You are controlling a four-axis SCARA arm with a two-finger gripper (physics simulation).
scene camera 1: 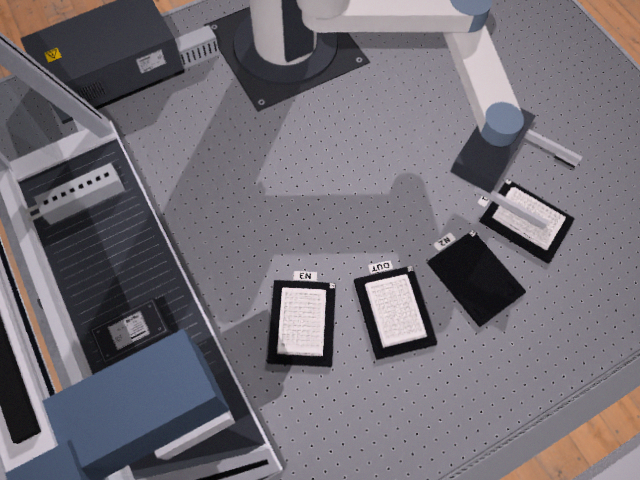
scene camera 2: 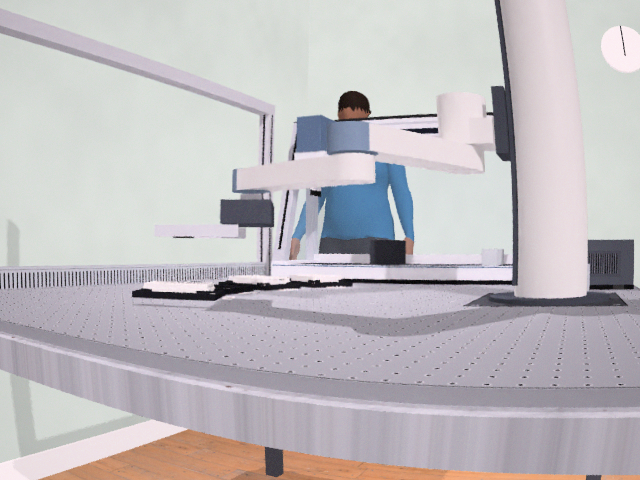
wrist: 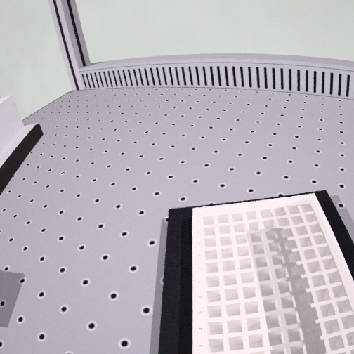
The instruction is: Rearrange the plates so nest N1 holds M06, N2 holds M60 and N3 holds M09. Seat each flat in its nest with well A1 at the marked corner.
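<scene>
I can see an out nest (scene camera 1: 413, 345). And there is my own gripper (scene camera 1: 563, 192), which I also find in the other view, where the gripper (scene camera 2: 164, 231) shows as well.
</scene>
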